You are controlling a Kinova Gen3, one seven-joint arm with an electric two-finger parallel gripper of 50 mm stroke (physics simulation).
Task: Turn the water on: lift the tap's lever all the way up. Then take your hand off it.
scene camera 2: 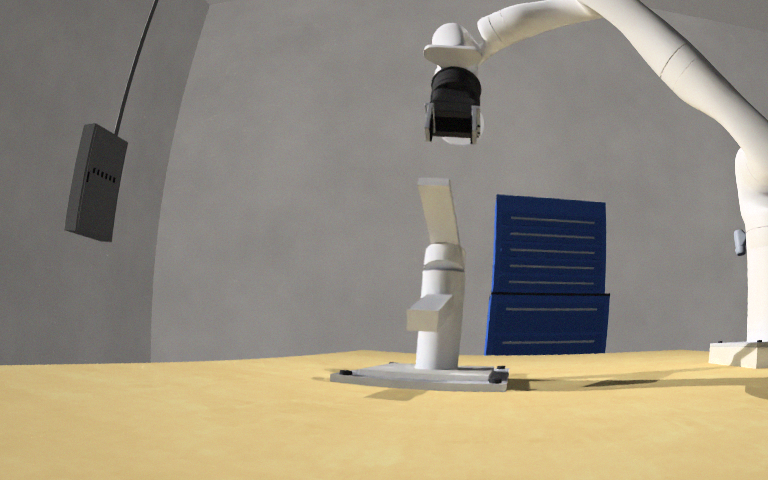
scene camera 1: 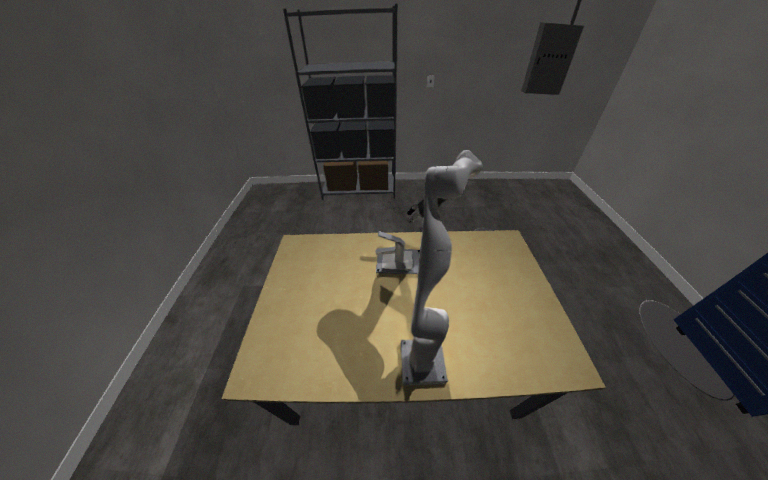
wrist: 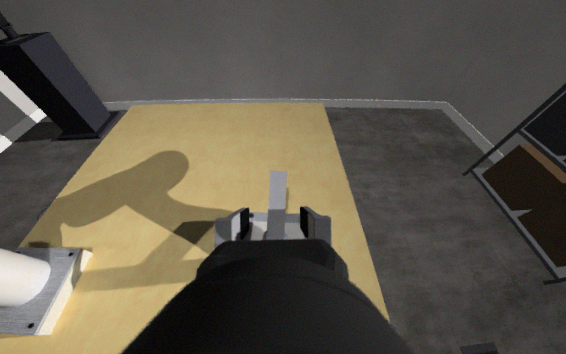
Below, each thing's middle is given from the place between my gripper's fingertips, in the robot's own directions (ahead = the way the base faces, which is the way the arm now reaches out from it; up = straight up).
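The base plate (scene camera 2: 498, 381) is 4 cm to the left of my hand and 29 cm below it. There is also the lever (wrist: 275, 230), which lies 8 cm to the left of my hand and 14 cm below it. Going by their middles, of the things named here the lever is the nearest to my hand.
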